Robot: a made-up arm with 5 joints. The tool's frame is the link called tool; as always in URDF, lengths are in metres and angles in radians. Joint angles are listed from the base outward. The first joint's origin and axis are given. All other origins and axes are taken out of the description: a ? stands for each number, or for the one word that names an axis. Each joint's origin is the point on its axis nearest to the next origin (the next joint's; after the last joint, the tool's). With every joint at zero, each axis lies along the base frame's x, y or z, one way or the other. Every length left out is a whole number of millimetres.
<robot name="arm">
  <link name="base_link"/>
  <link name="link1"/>
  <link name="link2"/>
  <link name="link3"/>
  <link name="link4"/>
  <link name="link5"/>
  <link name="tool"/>
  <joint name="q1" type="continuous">
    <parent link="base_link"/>
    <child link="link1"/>
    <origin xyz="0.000 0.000 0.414"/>
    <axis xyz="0 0 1"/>
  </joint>
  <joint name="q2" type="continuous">
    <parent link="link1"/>
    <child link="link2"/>
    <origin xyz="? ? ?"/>
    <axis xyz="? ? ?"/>
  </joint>
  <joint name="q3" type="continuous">
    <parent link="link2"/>
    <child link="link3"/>
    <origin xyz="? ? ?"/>
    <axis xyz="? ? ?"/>
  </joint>
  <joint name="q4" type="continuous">
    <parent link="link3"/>
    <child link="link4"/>
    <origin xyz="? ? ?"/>
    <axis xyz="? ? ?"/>
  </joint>
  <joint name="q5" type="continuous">
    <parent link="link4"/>
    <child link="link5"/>
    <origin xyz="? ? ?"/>
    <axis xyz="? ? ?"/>
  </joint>
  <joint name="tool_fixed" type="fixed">
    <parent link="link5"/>
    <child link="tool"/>
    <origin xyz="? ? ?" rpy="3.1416 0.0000 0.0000"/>
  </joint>
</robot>
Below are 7 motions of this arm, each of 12 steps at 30 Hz.
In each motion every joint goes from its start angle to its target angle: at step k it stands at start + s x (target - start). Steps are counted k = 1, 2, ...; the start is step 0. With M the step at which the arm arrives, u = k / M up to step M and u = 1 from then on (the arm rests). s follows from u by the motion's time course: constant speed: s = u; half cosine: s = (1 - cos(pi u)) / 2; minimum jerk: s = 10 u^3 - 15 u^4 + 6 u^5.
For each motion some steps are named. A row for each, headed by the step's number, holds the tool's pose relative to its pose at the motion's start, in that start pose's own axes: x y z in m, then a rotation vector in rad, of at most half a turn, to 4 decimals.
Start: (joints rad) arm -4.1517 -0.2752 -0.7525 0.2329 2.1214
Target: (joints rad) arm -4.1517 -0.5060 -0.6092 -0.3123 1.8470
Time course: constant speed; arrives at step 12
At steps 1, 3, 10, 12:
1: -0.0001 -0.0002 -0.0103 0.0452 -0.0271 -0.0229
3: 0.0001 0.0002 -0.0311 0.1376 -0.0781 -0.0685
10: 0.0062 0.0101 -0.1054 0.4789 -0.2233 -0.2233
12: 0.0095 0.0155 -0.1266 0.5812 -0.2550 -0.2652

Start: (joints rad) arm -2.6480 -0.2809 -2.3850 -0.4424 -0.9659
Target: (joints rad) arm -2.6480 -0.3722 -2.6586 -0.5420 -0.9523
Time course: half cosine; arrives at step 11
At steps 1, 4, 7, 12:
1: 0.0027 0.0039 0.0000 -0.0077 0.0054 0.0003
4: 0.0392 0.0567 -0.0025 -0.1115 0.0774 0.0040
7: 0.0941 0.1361 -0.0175 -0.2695 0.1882 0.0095
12: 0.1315 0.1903 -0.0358 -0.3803 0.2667 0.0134

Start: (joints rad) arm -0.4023 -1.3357 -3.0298 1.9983 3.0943
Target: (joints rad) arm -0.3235 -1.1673 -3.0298 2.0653 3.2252
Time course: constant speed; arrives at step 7
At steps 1, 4, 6, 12:
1: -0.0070 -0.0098 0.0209 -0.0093 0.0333 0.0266
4: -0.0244 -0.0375 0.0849 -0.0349 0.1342 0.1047
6: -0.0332 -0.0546 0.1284 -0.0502 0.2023 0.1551
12: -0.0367 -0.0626 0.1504 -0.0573 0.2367 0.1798

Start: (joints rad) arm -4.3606 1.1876 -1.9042 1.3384 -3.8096
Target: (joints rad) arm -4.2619 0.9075 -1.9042 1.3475 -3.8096
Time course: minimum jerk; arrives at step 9
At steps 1, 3, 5, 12:
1: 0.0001 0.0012 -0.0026 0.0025 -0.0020 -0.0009
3: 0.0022 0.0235 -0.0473 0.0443 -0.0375 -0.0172
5: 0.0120 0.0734 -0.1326 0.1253 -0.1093 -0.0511
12: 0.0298 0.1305 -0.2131 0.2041 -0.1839 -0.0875

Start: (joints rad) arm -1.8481 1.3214 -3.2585 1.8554 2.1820
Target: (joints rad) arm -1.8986 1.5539 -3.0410 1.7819 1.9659
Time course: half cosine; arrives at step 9
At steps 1, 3, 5, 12:
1: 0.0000 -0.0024 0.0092 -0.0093 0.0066 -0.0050
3: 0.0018 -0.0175 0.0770 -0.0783 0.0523 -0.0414
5: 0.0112 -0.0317 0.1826 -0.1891 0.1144 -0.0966
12: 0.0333 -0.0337 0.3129 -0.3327 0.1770 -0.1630

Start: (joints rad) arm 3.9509 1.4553 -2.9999 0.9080 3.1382
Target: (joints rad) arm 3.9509 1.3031 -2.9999 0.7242 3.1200
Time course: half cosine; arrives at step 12
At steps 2, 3, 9, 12:
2: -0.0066 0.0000 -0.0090 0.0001 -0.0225 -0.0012
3: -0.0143 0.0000 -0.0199 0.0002 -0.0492 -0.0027
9: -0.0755 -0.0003 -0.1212 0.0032 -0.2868 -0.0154
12: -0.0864 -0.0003 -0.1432 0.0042 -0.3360 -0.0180

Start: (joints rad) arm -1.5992 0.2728 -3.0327 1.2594 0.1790
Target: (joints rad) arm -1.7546 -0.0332 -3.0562 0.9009 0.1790
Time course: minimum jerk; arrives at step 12
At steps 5, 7, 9, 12:
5: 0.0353 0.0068 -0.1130 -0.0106 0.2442 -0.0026
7: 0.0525 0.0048 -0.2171 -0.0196 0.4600 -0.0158
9: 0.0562 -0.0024 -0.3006 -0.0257 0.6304 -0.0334
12: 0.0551 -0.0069 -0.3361 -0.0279 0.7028 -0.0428

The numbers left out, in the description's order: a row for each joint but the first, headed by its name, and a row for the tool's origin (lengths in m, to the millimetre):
q2: xyz 0.000 0.000 0.000, axis 0 1 0
q3: xyz 0.083 0.000 0.442, axis 0 1 0
q4: xyz 0.099 0.000 -0.439, axis 0 1 0
q5: xyz 0.060 0.000 -0.076, axis 0 0 -1
tool: xyz 0.000 0.000 0.000

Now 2 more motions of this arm.
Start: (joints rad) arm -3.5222 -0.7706 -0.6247 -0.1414 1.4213
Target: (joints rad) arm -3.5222 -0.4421 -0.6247 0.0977 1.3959
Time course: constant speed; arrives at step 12
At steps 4, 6, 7, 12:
4: -0.0057 0.0378 0.0528 -0.1870 -0.0290 -0.0084
6: -0.0089 0.0591 0.0770 -0.2804 -0.0441 -0.0126
7: -0.0106 0.0703 0.0886 -0.3270 -0.0517 -0.0147
12: -0.0197 0.1308 0.1401 -0.5602 -0.0917 -0.0247

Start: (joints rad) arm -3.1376 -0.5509 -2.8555 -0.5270 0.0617
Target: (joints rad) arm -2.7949 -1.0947 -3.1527 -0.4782 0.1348
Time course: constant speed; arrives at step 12
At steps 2, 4, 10, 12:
2: 0.1097 0.0252 0.0206 -0.0342 0.1346 0.0495
4: 0.2198 0.0597 0.0262 -0.0717 0.2699 0.0933
10: 0.5305 0.2010 -0.0505 -0.2007 0.6775 0.1846
12: 0.6213 0.2534 -0.1063 -0.2480 0.8133 0.2001

